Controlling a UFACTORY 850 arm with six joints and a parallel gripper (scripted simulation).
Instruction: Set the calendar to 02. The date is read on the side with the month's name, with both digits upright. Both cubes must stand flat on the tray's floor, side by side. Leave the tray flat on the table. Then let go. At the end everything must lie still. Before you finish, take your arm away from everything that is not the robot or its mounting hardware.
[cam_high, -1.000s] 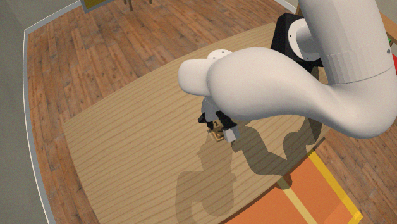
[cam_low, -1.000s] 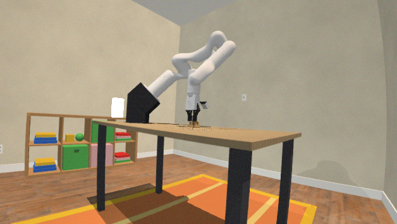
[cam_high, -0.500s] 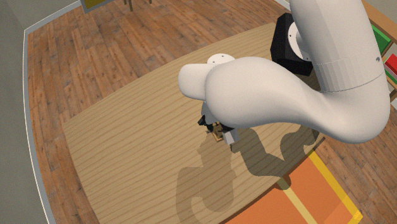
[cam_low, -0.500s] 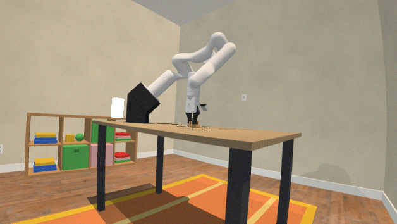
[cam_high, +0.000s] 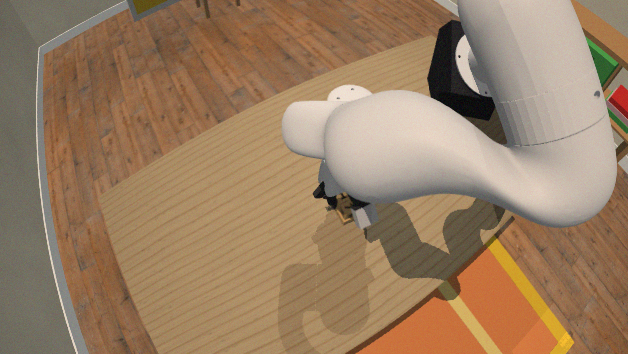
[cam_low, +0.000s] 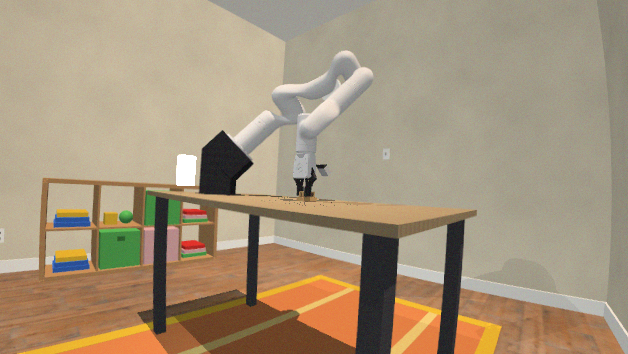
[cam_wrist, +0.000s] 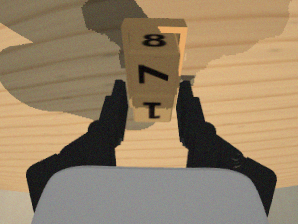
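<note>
My gripper is now 20 mm above the wooden cube. The rest, counted from my hand: wooden calendar tray 20 mm to the left, 30 mm below.
</note>
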